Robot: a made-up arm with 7 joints. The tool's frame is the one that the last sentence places. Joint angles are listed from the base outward.
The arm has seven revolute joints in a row. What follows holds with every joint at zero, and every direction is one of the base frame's. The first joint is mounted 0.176 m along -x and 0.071 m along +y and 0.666 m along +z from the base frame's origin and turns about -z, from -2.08 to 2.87 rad. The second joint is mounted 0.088 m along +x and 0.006 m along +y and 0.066 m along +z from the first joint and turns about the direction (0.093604, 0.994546, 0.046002), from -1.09 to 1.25 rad. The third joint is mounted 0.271 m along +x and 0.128 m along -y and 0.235 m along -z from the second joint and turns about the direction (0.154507, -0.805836, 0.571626), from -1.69 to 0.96 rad. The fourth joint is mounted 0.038 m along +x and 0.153 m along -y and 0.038 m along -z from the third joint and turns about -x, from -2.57 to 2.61 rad. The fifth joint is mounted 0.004 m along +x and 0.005 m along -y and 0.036 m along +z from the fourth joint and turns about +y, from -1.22 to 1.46 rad. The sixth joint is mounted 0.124 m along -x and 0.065 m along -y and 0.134 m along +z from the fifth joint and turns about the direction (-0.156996, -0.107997, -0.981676), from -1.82 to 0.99 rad. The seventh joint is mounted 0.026 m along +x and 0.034 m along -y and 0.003 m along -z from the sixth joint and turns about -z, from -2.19 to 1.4 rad. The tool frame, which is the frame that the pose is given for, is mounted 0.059 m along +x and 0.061 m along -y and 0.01 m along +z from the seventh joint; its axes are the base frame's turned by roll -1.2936, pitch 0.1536 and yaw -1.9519 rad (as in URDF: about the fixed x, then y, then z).
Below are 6 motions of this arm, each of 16 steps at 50 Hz.
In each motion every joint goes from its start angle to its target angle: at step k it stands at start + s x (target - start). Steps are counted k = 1, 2, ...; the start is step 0. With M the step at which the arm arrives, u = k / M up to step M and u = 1 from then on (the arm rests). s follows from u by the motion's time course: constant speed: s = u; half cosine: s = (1 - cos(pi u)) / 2; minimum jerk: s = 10 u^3 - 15 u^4 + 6 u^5.
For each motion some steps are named. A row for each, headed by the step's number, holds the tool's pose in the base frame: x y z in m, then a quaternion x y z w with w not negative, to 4 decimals.
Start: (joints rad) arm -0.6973 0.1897 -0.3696 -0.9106 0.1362 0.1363 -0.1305
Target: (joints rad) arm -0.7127 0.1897 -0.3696 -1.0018 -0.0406 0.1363 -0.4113
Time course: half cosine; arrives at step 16
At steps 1, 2, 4, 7, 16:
1: 0.3303 -0.1745 0.4311 -0.4052 0.7835 -0.2275 0.4125
2: 0.3298 -0.1740 0.4308 -0.4031 0.7830 -0.2256 0.4166
4: 0.3279 -0.1724 0.4298 -0.3952 0.7807 -0.2184 0.4320
7: 0.3235 -0.1686 0.4279 -0.3764 0.7735 -0.2021 0.4681
16: 0.3126 -0.1592 0.4254 -0.3314 0.7484 -0.1684 0.5493

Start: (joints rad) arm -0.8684 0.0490 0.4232 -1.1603 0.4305 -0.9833 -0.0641
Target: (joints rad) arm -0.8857 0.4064 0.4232 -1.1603 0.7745 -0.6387 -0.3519
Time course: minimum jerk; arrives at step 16
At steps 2, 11, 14, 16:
2: 0.4581 0.2112 0.4739 -0.3146 0.2744 0.6148 0.6691
11: 0.3956 0.1952 0.3343 -0.3874 0.3925 0.6612 0.5086
14: 0.3780 0.1875 0.3072 -0.3986 0.4123 0.6694 0.4722
16: 0.3762 0.1867 0.3046 -0.3997 0.4142 0.6701 0.4686

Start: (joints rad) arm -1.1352 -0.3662 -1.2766 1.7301 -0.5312 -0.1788 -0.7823
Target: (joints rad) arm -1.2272 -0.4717 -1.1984 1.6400 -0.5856 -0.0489 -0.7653
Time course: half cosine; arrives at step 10
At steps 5, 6, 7, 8, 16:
5: 0.0883 0.4249 0.6813 -0.8678 -0.4243 -0.1317 0.2224
6: 0.0844 0.4287 0.6920 -0.8548 -0.4334 -0.1476 0.2443
7: 0.0807 0.4317 0.7017 -0.8424 -0.4411 -0.1616 0.2640
8: 0.0777 0.4339 0.7095 -0.8320 -0.4469 -0.1725 0.2797
16: 0.0751 0.4355 0.7161 -0.8228 -0.4517 -0.1817 0.2932

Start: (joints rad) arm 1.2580 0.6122 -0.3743 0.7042 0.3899 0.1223 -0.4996
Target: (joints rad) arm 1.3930 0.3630 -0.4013 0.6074 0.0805 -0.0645 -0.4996
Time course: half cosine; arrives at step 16
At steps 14, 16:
14: -0.3686 -0.3491 0.5403 0.2678 -0.8487 0.4528 0.0550
16: -0.3710 -0.3485 0.5437 0.2649 -0.8460 0.4598 0.0515

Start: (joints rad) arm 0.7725 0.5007 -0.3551 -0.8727 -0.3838 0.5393 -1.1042
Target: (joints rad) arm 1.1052 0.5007 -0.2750 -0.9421 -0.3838 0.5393 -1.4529
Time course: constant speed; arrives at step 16
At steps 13, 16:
13: -0.4908 -0.2624 0.4275 0.1920 0.6606 -0.6302 0.3600
16: -0.5071 -0.2432 0.4254 0.2030 0.6389 -0.6413 0.3733

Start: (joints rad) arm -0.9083 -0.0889 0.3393 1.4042 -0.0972 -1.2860 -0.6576
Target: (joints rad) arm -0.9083 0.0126 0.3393 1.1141 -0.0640 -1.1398 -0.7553
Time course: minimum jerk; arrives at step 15
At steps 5, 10, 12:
5: 0.1396 0.2871 0.4925 -0.8384 -0.4146 0.0095 0.3536
10: 0.1329 0.2712 0.5081 -0.8159 -0.3991 0.0793 0.4109
12: 0.1324 0.2669 0.5122 -0.8092 -0.3934 0.0972 0.4254

